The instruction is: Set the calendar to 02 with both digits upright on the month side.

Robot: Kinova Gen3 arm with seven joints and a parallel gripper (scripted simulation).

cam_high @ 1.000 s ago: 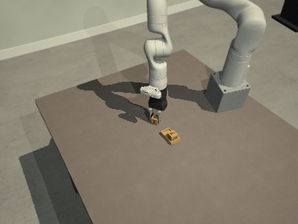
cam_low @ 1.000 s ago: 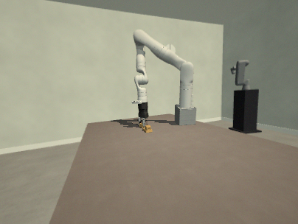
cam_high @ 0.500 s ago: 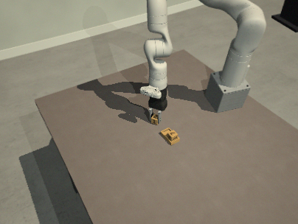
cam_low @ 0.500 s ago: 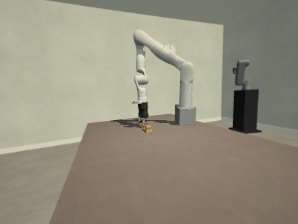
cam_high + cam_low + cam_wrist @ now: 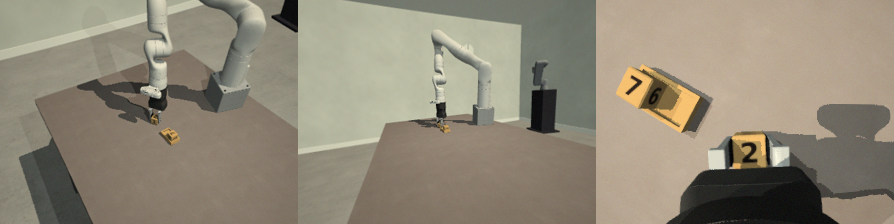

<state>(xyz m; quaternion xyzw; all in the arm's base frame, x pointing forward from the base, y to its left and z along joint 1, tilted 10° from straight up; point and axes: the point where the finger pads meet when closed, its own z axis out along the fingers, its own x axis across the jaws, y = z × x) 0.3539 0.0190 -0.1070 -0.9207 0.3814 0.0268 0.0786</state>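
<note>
Right now my hand is 10 mm above the orange cube. Round my hand: tray: 110 mm to the left, 30 mm behind, 20 mm below.
</note>
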